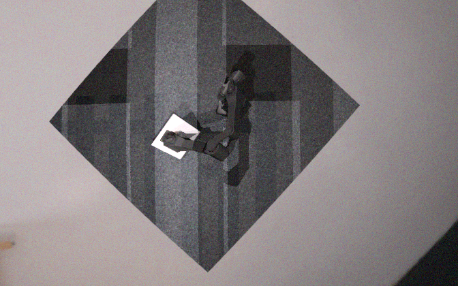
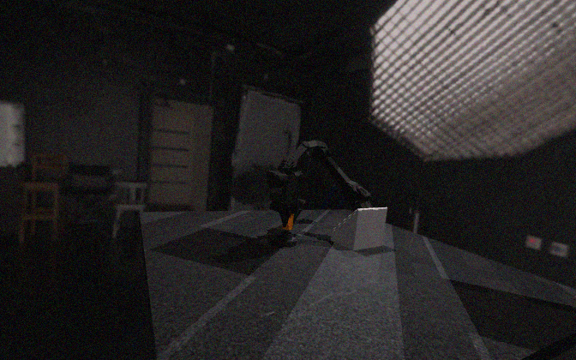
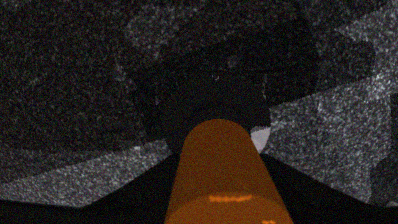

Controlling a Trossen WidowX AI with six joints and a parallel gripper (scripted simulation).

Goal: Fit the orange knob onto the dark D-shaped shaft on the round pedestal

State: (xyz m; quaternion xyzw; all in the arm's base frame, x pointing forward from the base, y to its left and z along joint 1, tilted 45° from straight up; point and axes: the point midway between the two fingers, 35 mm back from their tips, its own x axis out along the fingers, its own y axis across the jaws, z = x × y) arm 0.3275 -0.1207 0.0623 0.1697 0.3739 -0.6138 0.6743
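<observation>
The orange knob is 20 mm above my gripper tip. Also, from my gripper tip: dark pedestal base: 40 mm below.
</observation>
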